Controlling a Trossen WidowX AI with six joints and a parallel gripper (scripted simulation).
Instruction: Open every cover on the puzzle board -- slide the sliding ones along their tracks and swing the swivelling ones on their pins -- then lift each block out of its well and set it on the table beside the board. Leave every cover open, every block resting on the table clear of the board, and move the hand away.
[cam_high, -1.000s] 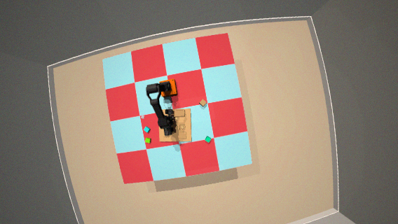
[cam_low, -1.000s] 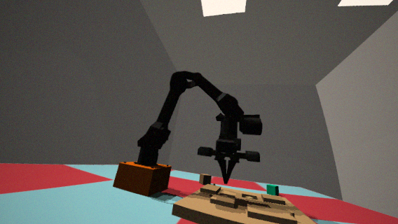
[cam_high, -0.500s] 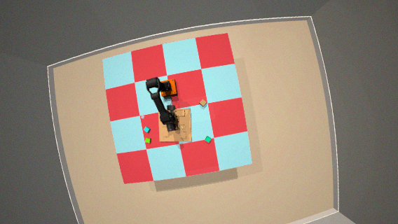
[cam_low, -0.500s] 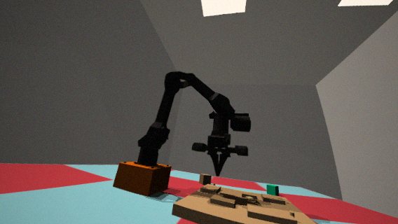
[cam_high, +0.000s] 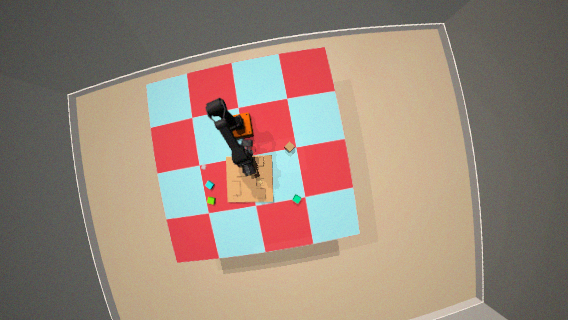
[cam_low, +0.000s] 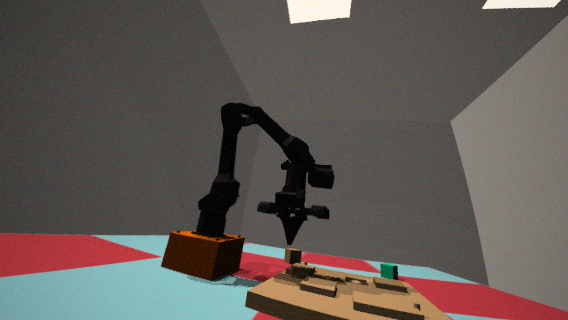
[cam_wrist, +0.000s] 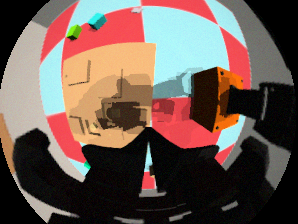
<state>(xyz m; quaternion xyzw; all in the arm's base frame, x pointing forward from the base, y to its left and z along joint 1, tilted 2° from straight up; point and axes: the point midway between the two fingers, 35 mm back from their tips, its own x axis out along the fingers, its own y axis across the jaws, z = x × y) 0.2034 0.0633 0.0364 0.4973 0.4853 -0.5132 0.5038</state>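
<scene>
Right now my gripper tip is 14 cm short of the tan puzzle board, 3 cm to the left of it and 6 cm above it. The rest, counted from my gripper tip: brown block: 5 cm behind, 24 cm to the left, 6 cm below; cyan block: 17 cm ahead, 29 cm to the right, 7 cm below; bright green block: 27 cm ahead, 29 cm to the right, 7 cm below.
</scene>
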